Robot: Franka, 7 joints.
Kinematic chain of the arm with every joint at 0, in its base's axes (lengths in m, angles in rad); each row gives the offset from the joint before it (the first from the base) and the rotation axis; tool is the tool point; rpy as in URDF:
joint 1: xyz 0 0 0.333 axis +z
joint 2: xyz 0 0 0 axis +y
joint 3: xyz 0 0 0.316 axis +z
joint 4: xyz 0.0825 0 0 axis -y
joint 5: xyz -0.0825 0 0.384 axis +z
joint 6: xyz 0 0 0 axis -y
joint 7: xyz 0.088 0 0 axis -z
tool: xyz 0 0 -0.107 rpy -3.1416 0 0
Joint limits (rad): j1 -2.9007..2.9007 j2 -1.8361..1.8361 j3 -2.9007..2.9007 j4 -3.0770..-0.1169 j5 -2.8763..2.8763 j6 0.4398..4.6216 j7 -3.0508..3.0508
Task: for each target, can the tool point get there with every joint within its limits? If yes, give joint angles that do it. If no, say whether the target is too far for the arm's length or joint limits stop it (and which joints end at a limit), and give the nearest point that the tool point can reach.
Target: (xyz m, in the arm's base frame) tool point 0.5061 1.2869 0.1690
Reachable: no: too far | nearest point 0.3118 0.7928 0.2320 | short by 0.535 m
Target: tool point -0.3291 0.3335 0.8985
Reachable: yes | joints -1.2171 -0.5178 -2.1862 -0.8641 -0.2821 4.2848 0.7140
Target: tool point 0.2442 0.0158 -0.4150
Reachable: no: joint limits stop it (at a limit: joint 2) | nearest point 0.2478 0.0160 -0.3596 | short by 0.056 m
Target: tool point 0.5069 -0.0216 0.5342
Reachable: yes | joints 1.6144 -1.4610 -1.2381 -2.1863 -2.4185 2.6671 -2.0606
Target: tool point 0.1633 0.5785 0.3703
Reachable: yes | joints -1.0892 -0.7363 1.9334 -1.6816 1.3336 1.0438 2.2343
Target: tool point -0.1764 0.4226 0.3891
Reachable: yes | joints 0.7871 0.5996 1.5874 -2.0723 2.0977 4.0582 -0.5243
